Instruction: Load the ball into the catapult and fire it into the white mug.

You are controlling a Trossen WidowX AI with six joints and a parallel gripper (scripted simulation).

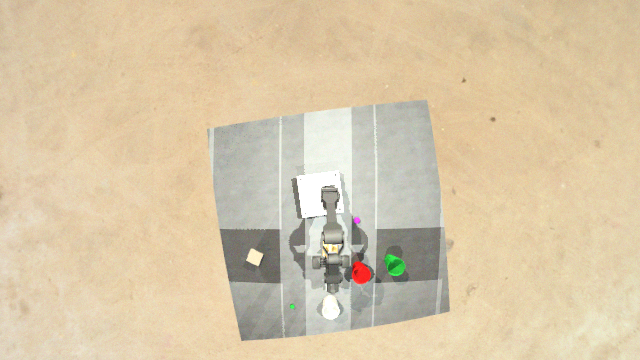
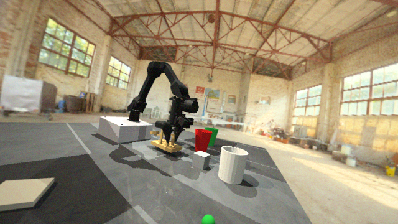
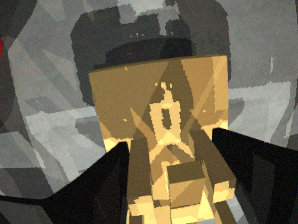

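The magenta ball is 180 mm behind my gripper tip, 160 mm to the left of it and 30 mm below it. From my gripper tip the other things lie so: grey cube (170 mm ahead, 10 mm to the right, 20 mm below); then red cup (90 mm ahead, 150 mm to the left, 20 mm below); then wooden catapult (70 mm behind, 20 mm to the left, 20 mm above).
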